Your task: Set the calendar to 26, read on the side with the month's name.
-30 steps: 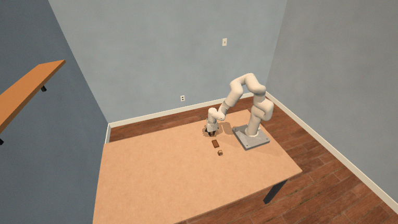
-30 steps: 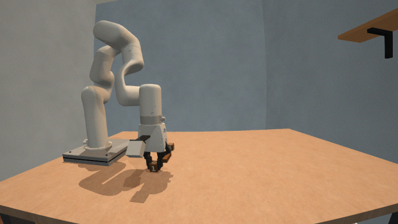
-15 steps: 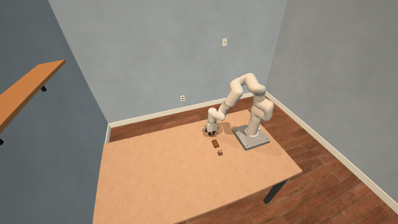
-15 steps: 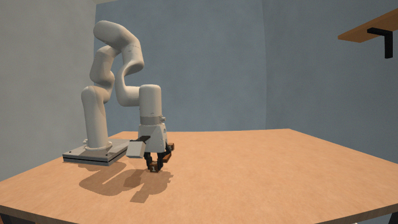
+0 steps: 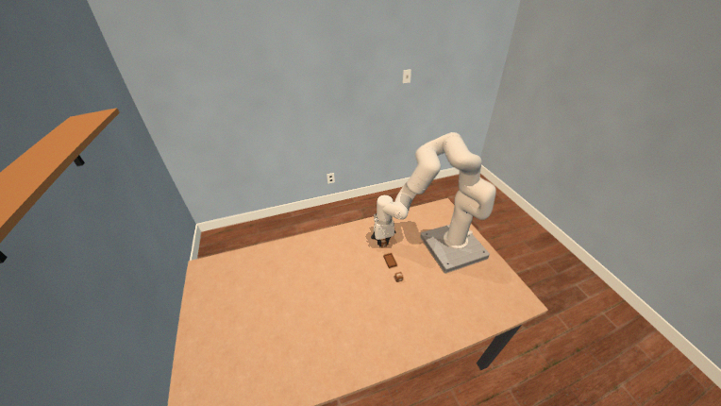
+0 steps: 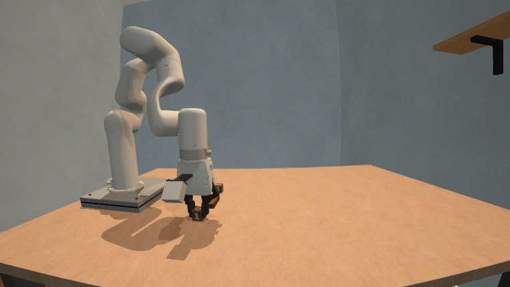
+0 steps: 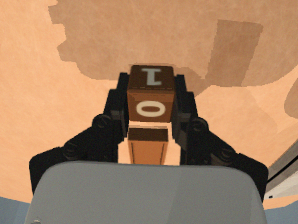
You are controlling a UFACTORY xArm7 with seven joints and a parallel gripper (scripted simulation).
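The brown cube is 10 mm below my hand. The rest, counted from my hand: brown tray: 110 mm to the left, 20 mm below, 20 mm ahead.
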